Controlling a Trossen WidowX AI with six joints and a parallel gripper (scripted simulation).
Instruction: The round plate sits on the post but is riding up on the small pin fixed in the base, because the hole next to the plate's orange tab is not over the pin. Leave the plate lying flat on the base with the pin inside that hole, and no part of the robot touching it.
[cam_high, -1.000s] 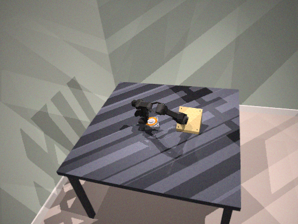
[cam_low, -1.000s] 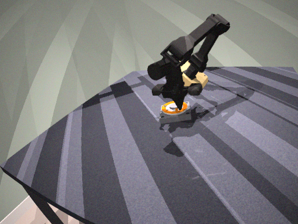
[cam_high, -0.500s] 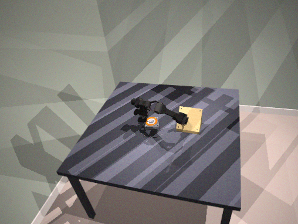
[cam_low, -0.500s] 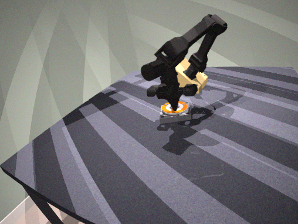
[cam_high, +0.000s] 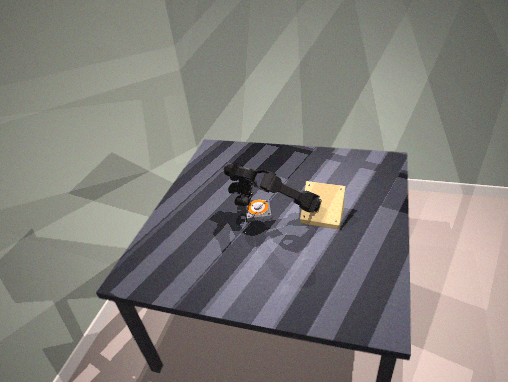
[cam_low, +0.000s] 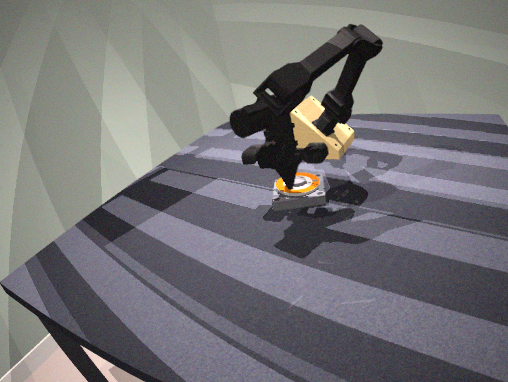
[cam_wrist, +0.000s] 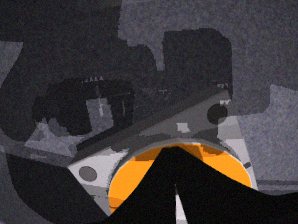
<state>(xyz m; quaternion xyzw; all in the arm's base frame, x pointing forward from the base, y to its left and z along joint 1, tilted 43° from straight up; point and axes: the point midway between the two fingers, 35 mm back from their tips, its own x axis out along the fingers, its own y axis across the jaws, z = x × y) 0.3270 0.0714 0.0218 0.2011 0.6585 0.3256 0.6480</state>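
The grey square base is 50 mm behind my gripper tip, 20 mm below it and 10 mm to the right of it.
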